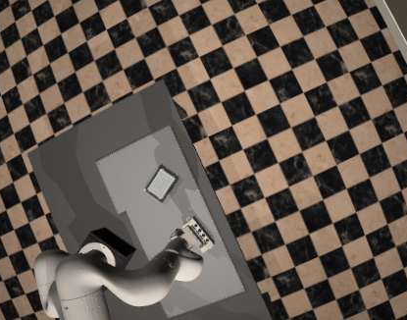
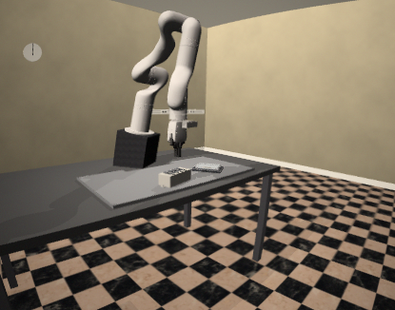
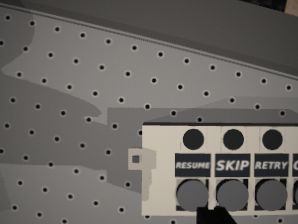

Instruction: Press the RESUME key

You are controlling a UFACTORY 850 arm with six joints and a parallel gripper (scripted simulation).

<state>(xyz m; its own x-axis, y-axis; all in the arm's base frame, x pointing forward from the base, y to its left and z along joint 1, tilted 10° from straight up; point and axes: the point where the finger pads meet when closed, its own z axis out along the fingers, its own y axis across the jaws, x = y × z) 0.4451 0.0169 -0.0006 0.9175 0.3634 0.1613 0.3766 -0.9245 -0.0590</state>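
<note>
Now: the operator panel 20 mm ahead of my hand, 40 mm to the right of it and 90 mm below it. The rest, counted from my hand: flat dotted tray: 80 mm behind, 250 mm to the left, 120 mm below.
</note>
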